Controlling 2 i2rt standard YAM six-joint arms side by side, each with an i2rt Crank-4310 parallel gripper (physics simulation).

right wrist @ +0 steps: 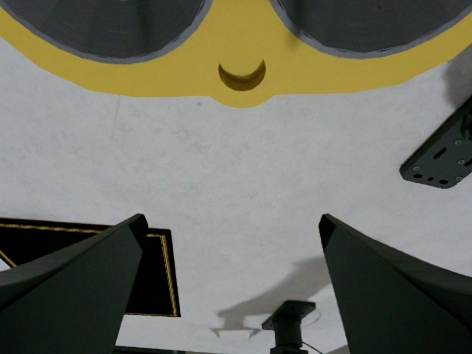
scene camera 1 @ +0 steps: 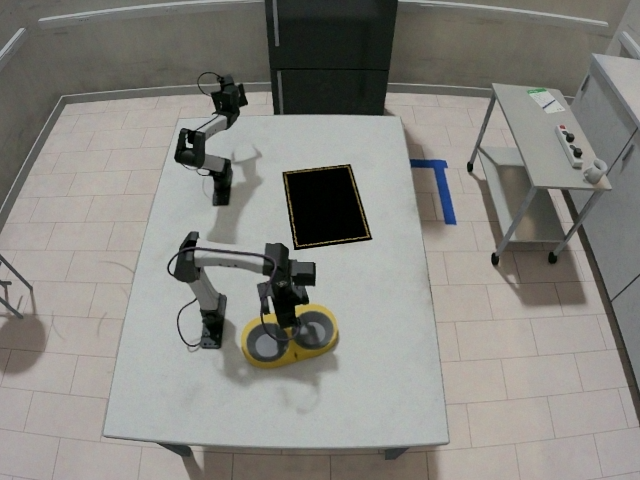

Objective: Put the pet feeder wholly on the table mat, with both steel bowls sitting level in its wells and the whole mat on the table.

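Places are measured from the left arm's base along level axes (x right, y ahead, z up), in millimetres.
Pixels of known places: right gripper, fingertip midpoint: (right wrist: pixel 232 218); left arm's base, origin of the base link: (right wrist: pixel 286 315) (scene camera 1: pixel 222 187); right arm's base, origin of the base link: (scene camera 1: pixel 213 321).
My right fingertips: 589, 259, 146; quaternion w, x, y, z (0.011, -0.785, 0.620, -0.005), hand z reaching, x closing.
Observation:
For each thing: its top centre in the pictures, then the offset to it from my right fingertips, as dx, dy, dz.
- yellow pet feeder, middle of its top: (scene camera 1: pixel 288 331) +86, +17, -100
- black table mat, middle of its top: (right wrist: pixel 99 281) (scene camera 1: pixel 324 203) -478, +162, -141
The yellow pet feeder (scene camera 1: pixel 295 355) (right wrist: pixel 150 82) lies on the table near the lower middle in scene camera 1, off the mat. Its two steel bowls (scene camera 1: pixel 266 345) (scene camera 1: pixel 315 331) sit in the wells and look level; parts of both bowls (right wrist: pixel 125 35) (right wrist: pixel 372 30) show in the right wrist view. The black table mat (scene camera 1: pixel 326 206) (right wrist: pixel 150 280) with a gold border lies flat on the table above the feeder. My right gripper (scene camera 1: pixel 283 298) (right wrist: pixel 232 218) is open, above the feeder's upper edge and not touching it. My left gripper (scene camera 1: pixel 230 98) is raised near the table's top left corner, small and apparently open.
The right arm's base (scene camera 1: pixel 212 330) (right wrist: pixel 440 160) stands left of the feeder; the left arm's base (scene camera 1: pixel 221 188) (right wrist: pixel 288 325) stands left of the mat. A dark fridge (scene camera 1: pixel 330 62) is behind the table. A grey cart (scene camera 1: pixel 537 149) with a mug (scene camera 1: pixel 594 171) and power strip (scene camera 1: pixel 569 146) stands at the right.

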